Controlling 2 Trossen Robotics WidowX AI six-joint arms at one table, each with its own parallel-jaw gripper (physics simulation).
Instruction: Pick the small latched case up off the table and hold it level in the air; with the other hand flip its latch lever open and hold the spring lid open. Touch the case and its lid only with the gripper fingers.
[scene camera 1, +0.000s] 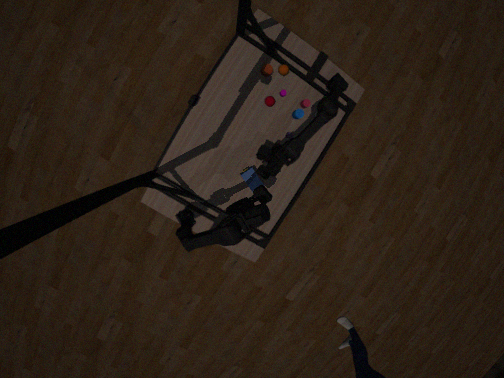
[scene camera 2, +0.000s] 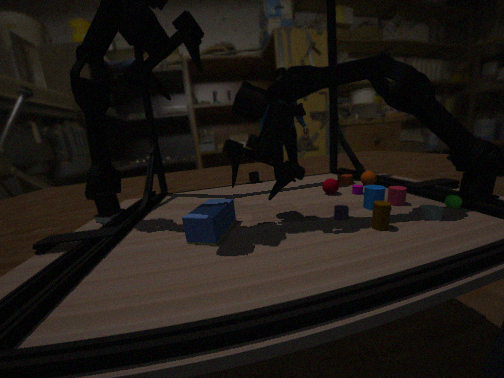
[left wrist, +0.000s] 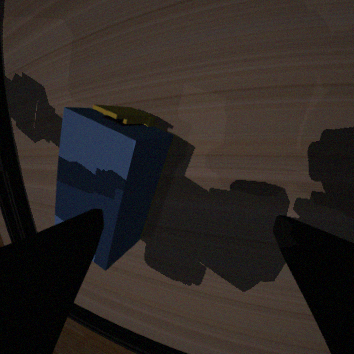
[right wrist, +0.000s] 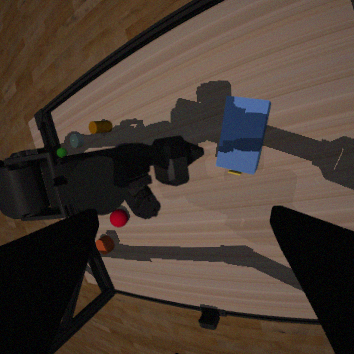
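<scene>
Scene camera 2 shows my right gripper (scene camera 2: 185, 86), open and holding nothing, together with my left gripper (scene camera 2: 251, 193) and a blue latched case (scene camera 2: 207, 224). Visible in the left wrist view: my left gripper (left wrist: 191, 220) and the case (left wrist: 103, 163). In the right wrist view, the case (right wrist: 244, 121) appears with my left gripper (right wrist: 185, 151) and my right gripper (right wrist: 184, 215).
</scene>
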